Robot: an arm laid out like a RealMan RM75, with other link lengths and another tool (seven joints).
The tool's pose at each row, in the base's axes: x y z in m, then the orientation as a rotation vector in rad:
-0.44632, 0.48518, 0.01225, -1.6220, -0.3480, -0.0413
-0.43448, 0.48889, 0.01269, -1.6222, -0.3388, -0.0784
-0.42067, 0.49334, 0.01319, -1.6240, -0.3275, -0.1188
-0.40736, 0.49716, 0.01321, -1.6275, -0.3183, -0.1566
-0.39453, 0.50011, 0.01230, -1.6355, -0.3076, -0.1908
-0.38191, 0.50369, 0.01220, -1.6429, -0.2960, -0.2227
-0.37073, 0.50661, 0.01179, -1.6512, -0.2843, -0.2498
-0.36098, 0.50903, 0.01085, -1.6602, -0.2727, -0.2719
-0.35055, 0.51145, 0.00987, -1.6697, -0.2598, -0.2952
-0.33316, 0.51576, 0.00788, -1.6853, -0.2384, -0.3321
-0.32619, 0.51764, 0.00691, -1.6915, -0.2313, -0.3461
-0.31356, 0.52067, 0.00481, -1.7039, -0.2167, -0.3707
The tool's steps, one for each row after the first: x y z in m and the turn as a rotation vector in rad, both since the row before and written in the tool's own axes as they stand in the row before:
0.01210, 0.00236, 0.00143, -0.0052, 0.0293, -0.0163
0.01403, 0.00298, 0.00222, -0.0076, 0.0325, -0.0168
0.01321, 0.00354, 0.00218, -0.0093, 0.0292, -0.0164
0.01226, 0.00453, 0.00185, -0.0134, 0.0271, -0.0129
0.01224, 0.00378, 0.00281, -0.0127, 0.0261, -0.0110
0.01062, 0.00376, 0.00260, -0.0130, 0.0229, -0.0080
0.00899, 0.00388, 0.00245, -0.0130, 0.0194, -0.0051
0.00954, 0.00416, 0.00269, -0.0139, 0.0208, -0.0049
0.01566, 0.00724, 0.00523, -0.0229, 0.0332, -0.0072
0.00611, 0.00304, 0.00254, -0.0090, 0.0119, -0.0034
0.01090, 0.00587, 0.00445, -0.0176, 0.0217, -0.0046

